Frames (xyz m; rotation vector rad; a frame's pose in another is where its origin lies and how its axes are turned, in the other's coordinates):
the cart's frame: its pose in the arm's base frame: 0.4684 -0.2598 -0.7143 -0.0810 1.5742 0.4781
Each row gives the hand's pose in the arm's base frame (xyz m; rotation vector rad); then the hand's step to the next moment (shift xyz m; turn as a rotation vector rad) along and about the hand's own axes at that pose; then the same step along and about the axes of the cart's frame.
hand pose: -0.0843 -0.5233 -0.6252 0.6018 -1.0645 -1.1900
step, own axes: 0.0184 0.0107 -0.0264 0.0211 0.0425 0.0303
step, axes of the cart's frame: -0.0105 -0.0248 0.0206 -0.0538 0.0145 -0.0078
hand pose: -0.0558 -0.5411 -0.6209 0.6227 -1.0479 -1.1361
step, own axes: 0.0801 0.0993 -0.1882 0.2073 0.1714 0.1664
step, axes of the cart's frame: -0.0627 -0.1196 0.1829 -0.2997 -0.0150 -0.0999
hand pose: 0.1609 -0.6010 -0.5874 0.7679 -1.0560 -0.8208
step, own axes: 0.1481 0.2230 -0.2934 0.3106 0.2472 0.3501
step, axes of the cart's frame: -0.1802 -0.0616 0.3486 -0.4682 -0.0013 -0.2468
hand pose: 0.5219 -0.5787 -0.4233 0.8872 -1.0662 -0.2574
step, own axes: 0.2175 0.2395 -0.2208 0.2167 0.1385 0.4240
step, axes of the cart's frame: -0.2522 0.1129 0.2776 -0.3513 -0.0517 -0.3462
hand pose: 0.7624 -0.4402 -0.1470 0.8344 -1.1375 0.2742
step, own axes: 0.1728 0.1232 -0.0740 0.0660 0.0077 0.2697
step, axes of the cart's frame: -0.1686 0.1210 0.0862 -0.1382 -0.0990 -0.2197
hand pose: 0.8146 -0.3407 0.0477 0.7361 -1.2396 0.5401
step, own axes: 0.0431 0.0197 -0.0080 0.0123 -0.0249 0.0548
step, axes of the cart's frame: -0.0389 0.0269 0.0086 -0.0274 -0.0439 -0.0331
